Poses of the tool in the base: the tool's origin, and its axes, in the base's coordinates. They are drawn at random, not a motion.
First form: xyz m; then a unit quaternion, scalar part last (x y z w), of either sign.
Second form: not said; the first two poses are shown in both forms.
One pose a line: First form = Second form
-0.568 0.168 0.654 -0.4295 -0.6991 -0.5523 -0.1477 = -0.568 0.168 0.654 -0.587 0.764 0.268 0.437 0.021 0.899
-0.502 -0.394 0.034 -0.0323 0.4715 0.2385 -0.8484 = -0.502 -0.394 0.034 0.442 -0.435 0.785 0.374 0.884 0.280
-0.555 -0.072 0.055 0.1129 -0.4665 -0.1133 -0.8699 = -0.555 -0.072 0.055 0.539 0.092 -0.837 -0.302 0.949 -0.091
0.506 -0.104 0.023 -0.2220 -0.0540 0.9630 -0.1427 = 0.506 -0.104 0.023 -0.861 -0.251 -0.443 0.299 -0.953 -0.041
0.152 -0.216 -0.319 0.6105 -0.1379 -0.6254 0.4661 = 0.152 -0.216 -0.319 0.180 -0.751 -0.635 0.415 -0.528 0.742
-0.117 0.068 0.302 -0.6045 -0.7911 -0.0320 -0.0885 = -0.117 0.068 0.302 -0.254 0.962 -0.101 0.951 0.267 0.158
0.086 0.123 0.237 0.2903 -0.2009 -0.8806 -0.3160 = 0.086 0.123 0.237 -0.632 0.440 -0.638 -0.673 -0.720 0.170
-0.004 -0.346 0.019 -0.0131 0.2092 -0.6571 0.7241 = -0.004 -0.346 0.019 0.049 -0.957 -0.286 0.946 0.136 -0.294
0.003 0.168 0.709 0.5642 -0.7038 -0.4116 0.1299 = 0.003 0.168 0.709 -0.330 -0.901 -0.282 -0.687 0.024 0.726
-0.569 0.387 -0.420 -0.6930 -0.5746 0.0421 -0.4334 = -0.569 0.387 -0.420 0.336 0.760 -0.556 0.833 0.036 0.552
